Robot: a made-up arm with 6 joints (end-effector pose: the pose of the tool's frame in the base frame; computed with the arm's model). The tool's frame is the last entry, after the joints. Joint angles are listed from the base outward.
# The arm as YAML. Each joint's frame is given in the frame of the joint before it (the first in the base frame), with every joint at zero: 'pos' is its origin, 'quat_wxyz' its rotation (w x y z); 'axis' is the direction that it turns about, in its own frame. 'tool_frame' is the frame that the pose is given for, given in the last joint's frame.
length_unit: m
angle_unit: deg
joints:
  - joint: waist
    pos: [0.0, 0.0, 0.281]
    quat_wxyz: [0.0, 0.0, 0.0, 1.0]
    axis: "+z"
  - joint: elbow
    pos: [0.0, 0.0, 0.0]
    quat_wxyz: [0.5, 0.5, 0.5, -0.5]
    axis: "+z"
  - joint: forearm
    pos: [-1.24, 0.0, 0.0]
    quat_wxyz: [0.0, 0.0, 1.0, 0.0]
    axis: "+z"
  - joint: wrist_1
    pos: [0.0, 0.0, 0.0]
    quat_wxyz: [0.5, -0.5, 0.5, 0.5]
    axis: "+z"
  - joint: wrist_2
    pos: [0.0, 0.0, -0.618]
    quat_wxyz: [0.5, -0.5, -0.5, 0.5]
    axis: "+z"
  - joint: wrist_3
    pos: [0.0, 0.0, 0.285]
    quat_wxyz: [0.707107, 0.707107, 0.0, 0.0]
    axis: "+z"
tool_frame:
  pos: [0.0, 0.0, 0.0]
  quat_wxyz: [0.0, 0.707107, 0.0, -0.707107]
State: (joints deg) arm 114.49 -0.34 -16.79 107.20 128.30 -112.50
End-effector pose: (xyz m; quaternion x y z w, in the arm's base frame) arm -0.3513 0.5679 1.6071 0.2304 -0.3160 -0.7775 0.4925
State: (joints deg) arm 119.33 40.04 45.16 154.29 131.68 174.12
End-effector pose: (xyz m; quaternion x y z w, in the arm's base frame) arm -0.9107 1.0967 1.4086 -0.7071 0.5346 0.4560 0.0792
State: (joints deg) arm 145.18 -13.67 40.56 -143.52 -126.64 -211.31
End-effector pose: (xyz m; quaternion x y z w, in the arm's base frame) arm -0.2997 -0.0707 1.8883 -0.7517 0.4926 -0.1884 0.3961
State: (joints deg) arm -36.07 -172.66 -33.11 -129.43 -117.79 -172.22
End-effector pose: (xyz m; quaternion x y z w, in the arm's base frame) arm -0.2862 0.4324 -0.3804 0.5778 0.5468 -0.0613 0.6028
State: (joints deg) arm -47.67 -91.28 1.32 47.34 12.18 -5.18
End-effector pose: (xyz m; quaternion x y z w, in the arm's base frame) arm -1.1375 0.9619 0.8612 -0.5547 -0.5601 -0.4381 0.4320
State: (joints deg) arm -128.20 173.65 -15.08 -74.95 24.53 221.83
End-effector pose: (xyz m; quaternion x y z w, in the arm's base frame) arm 0.2089 0.3852 -0.5856 0.2201 0.1510 0.5930 0.7597
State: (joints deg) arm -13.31 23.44 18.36 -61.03 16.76 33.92
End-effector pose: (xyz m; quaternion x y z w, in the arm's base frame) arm 1.0258 -0.3845 1.1156 0.2189 -0.0817 -0.2286 0.9451
